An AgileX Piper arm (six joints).
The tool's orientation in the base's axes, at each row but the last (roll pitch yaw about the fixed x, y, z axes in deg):
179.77 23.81 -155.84
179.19 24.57 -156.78
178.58 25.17 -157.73
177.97 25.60 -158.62
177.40 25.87 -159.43
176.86 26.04 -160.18
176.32 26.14 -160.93
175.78 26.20 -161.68
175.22 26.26 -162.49
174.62 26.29 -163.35
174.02 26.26 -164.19
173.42 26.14 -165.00
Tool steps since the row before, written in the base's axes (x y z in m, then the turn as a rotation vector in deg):
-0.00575 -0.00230 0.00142 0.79 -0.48 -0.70
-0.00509 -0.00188 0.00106 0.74 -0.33 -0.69
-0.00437 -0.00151 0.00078 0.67 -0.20 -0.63
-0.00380 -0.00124 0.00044 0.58 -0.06 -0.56
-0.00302 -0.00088 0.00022 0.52 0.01 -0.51
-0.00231 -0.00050 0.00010 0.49 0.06 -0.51
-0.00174 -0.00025 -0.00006 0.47 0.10 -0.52
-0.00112 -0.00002 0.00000 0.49 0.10 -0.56
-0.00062 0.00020 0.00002 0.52 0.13 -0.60
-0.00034 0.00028 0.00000 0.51 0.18 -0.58
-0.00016 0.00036 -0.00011 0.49 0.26 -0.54
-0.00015 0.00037 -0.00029 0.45 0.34 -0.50
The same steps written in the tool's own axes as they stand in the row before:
0.00509 0.00027 -0.00380 -0.20 -0.76 0.85
0.00449 0.00032 -0.00321 -0.21 -0.61 0.85
0.00385 0.00032 -0.00266 -0.22 -0.46 0.79
0.00341 0.00031 -0.00211 -0.23 -0.29 0.72
0.00273 0.00031 -0.00155 -0.22 -0.20 0.66
0.00206 0.00037 -0.00110 -0.21 -0.15 0.66
0.00158 0.00038 -0.00068 -0.20 -0.10 0.67
0.00096 0.00037 -0.00045 -0.20 -0.11 0.72
0.00047 0.00040 -0.00022 -0.21 -0.10 0.77
0.00022 0.00037 -0.00007 -0.23 -0.04 0.76
0.00010 0.00038 0.00011 -0.25 0.04 0.73
0.00017 0.00037 0.00028 -0.25 0.13 0.70

